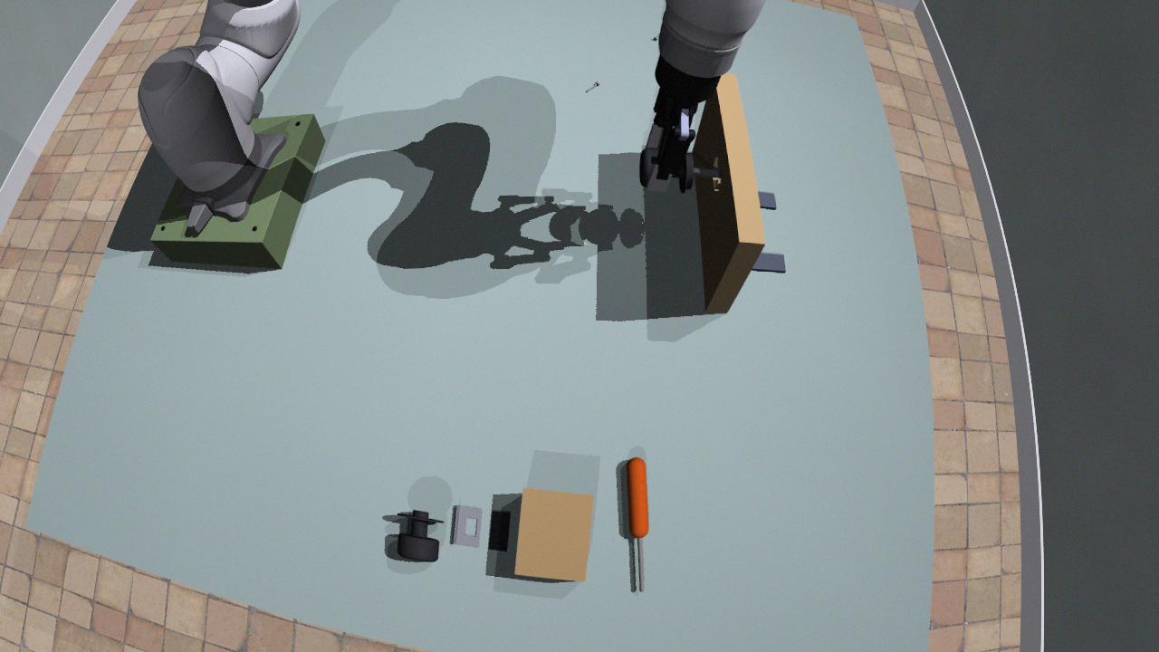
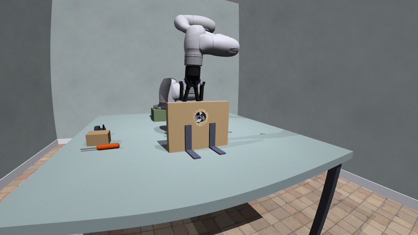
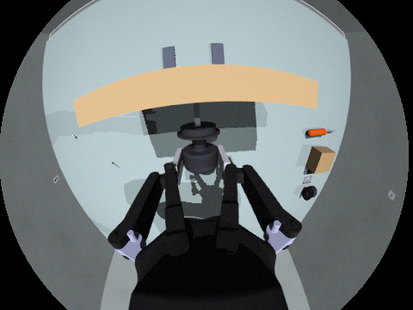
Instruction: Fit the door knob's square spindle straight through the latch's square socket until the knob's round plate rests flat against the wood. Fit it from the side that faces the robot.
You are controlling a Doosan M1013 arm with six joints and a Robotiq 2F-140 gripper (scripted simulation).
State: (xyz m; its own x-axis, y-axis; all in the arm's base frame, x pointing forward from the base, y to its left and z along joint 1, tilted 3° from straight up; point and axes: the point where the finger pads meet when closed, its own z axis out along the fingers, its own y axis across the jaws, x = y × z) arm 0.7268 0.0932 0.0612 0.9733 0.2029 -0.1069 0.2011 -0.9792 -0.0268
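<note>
Now: the latch socket 10 cm ahead of my hand, 3 cm below it and 2 cm to the left of it. From my hand the other things lie so: orange-handled screwdriver 47 cm to the right, 16 cm below, 8 cm ahead; wooden block 50 cm to the right, 14 cm below, 2 cm behind; upright wood panel 10 cm ahead, 5 cm below, 2 cm to the left.
</note>
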